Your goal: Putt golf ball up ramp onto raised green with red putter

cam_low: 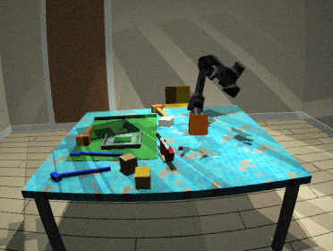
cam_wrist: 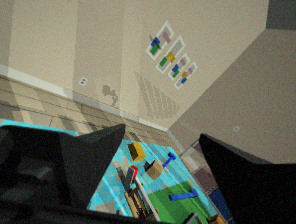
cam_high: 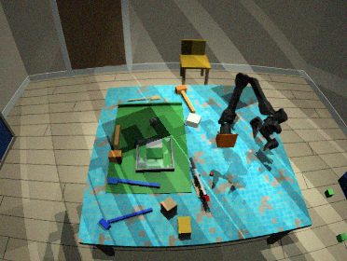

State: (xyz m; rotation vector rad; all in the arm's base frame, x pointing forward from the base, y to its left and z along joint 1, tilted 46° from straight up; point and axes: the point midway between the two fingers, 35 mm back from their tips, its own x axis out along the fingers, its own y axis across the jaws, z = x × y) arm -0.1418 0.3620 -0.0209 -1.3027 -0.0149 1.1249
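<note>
Right now the red putter is 250 mm ahead of my gripper tip, 20 mm to the left of it and 300 mm below it. From my gripper tip the other things lie so: brown cube: 400 mm ahead, 180 mm to the left, 320 mm below; small red cube: 180 mm ahead, 50 mm to the right, 340 mm below; yellow cube: 320 mm ahead, 290 mm to the left, 330 mm below.
</note>
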